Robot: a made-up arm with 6 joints. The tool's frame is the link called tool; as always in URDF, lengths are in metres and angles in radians. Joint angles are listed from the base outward.
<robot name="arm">
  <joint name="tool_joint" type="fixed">
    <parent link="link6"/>
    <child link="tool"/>
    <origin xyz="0 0 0" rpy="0 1.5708 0"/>
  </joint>
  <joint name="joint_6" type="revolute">
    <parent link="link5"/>
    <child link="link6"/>
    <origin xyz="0 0 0.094" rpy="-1.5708 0 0"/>
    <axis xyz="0 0 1"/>
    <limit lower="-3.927" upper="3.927"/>
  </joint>
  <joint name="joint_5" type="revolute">
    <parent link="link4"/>
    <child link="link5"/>
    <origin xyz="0 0 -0.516" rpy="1.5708 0 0"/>
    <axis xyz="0 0 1"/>
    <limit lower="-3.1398" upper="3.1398"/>
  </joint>
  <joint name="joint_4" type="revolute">
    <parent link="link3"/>
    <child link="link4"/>
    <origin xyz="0 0 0" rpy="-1.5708 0 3.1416"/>
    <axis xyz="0 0 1"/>
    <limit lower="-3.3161" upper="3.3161"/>
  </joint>
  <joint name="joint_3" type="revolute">
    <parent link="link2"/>
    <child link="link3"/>
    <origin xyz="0.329 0 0" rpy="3.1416 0 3.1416"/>
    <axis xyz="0 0 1"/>
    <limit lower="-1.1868" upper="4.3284"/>
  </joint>
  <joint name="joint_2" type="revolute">
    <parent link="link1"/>
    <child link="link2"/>
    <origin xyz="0 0 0" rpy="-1.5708 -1.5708 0"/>
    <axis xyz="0 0 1"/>
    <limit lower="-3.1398" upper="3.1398"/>
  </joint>
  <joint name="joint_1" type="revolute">
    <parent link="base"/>
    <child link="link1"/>
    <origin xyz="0 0 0.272"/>
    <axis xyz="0 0 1"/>
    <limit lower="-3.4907" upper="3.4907"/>
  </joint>
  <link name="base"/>
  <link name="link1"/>
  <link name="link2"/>
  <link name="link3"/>
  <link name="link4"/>
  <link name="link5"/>
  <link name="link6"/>
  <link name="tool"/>
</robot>
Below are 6 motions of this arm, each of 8 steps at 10 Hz.
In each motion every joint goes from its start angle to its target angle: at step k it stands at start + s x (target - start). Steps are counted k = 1, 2, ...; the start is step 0. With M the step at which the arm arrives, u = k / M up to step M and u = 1 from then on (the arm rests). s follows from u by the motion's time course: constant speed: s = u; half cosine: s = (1 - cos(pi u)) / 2; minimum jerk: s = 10 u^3 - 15 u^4 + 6 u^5.
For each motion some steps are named. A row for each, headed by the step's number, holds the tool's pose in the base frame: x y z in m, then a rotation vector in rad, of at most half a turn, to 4 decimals.
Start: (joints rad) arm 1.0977 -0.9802 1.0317 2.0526 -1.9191 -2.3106
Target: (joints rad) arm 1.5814 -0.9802 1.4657 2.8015 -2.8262 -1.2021
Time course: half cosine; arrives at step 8
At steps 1, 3, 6, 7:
1: -0.2937 -0.4963 0.8819 2.6859 -0.8712 -0.9694
3: -0.2535 -0.5621 0.8495 2.6024 -0.3975 -1.3716
6: -0.1252 -0.6694 0.7808 2.3395 0.8678 -1.6842
7: -0.0930 -0.6853 0.7668 2.2785 1.1324 -1.6598

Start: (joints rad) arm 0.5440 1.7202 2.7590 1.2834 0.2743 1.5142
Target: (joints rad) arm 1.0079 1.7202 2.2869 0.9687 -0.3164 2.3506
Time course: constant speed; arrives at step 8
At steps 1, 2, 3, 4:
1: 0.4613 0.2803 0.7011 -2.1550 -1.1098 -1.2094
2: 0.4692 0.3215 0.6869 -2.2251 -1.0617 -1.1353
3: 0.4731 0.3640 0.6709 -2.3057 -1.0251 -1.0530
4: 0.4728 0.4073 0.6531 -2.3953 -1.0012 -0.9634

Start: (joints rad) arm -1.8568 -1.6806 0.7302 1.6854 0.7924 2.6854
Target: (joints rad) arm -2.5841 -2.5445 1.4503 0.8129 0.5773 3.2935
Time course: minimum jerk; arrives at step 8
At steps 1, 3, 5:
1: 0.2378 0.7429 0.4947 -0.5293 -0.6067 0.1229
3: 0.3775 0.7395 0.2207 -0.9559 -0.2962 0.2530
5: 0.4638 0.5028 -0.2326 -1.3693 0.4884 0.4944

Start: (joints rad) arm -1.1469 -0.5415 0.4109 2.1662 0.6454 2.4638
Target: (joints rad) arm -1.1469 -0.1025 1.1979 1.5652 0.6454 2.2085
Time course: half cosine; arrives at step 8
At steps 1, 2, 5, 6, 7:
1: 0.0726 -0.0371 1.0260 1.0734 -0.7328 -0.1493
2: 0.0650 -0.0331 1.0435 1.1067 -0.7493 -0.0597
5: 0.0264 -0.0175 1.1055 1.2479 -0.7480 0.4057
6: 0.0151 -0.0146 1.1156 1.2814 -0.7194 0.5450
7: 0.0077 -0.0130 1.1203 1.3015 -0.6930 0.6373

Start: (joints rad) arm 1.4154 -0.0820 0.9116 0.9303 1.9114 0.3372
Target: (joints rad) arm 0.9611 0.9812 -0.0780 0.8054 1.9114 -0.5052
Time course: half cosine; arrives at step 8
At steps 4, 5, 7, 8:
4: 0.3031 0.5906 0.6231 0.6127 -1.9543 1.6916
5: 0.3719 0.5950 0.3843 0.5977 -1.3547 1.9228
7: 0.3940 0.4694 0.0749 0.6633 -0.4972 1.9460
8: 0.3885 0.4424 0.0382 0.6796 -0.3811 1.9241

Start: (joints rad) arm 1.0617 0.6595 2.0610 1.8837 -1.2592 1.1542
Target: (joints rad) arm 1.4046 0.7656 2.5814 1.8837 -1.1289 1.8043
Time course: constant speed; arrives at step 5
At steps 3, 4, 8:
3: -0.0014 0.0923 1.0260 -1.5096 0.1832 -0.7866
4: -0.0162 0.0567 1.0088 -1.5517 0.1768 -0.7566
8: -0.0259 0.0206 0.9881 -1.5938 0.1728 -0.7260

